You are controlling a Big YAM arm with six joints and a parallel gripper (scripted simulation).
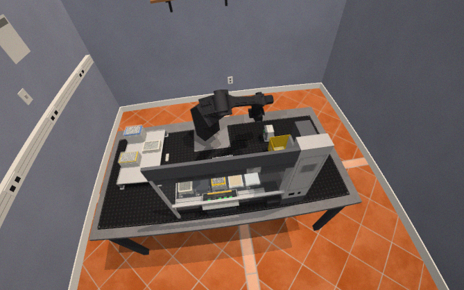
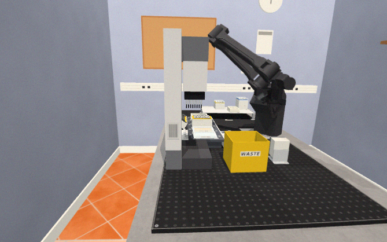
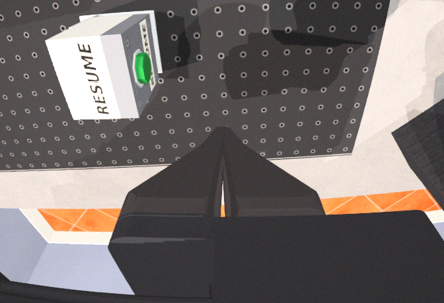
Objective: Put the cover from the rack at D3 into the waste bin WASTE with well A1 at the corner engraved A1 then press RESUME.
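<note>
Now: the white resume box 20 mm behind my hand, 90 mm to the left of it and 120 mm below it. The rest, counted from my hand: clear cover 140 mm ahead, 190 mm to the left, 170 mm below; yellow waste bin 140 mm ahead, 200 mm to the left, 150 mm below; RG nest 240 mm ahead, 200 mm to the right, 180 mm below.
</note>
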